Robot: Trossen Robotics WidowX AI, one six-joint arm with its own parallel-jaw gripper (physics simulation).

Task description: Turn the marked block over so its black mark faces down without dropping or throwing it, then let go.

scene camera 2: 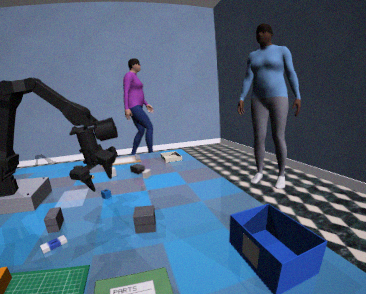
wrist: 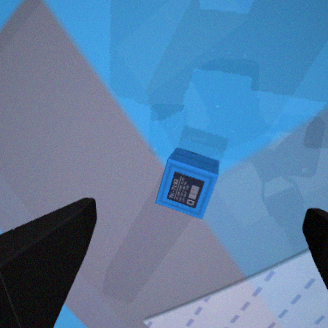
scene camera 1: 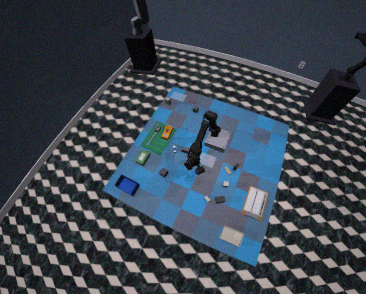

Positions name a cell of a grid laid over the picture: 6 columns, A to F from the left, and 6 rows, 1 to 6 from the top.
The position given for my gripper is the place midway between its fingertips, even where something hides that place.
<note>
My gripper (scene camera 2: B4) is open, holding nothing. Also in view: a blue block (wrist: D4). I also see a blue bin (scene camera 2: E6).
My gripper shows as well in the wrist view (wrist: D4).
</note>
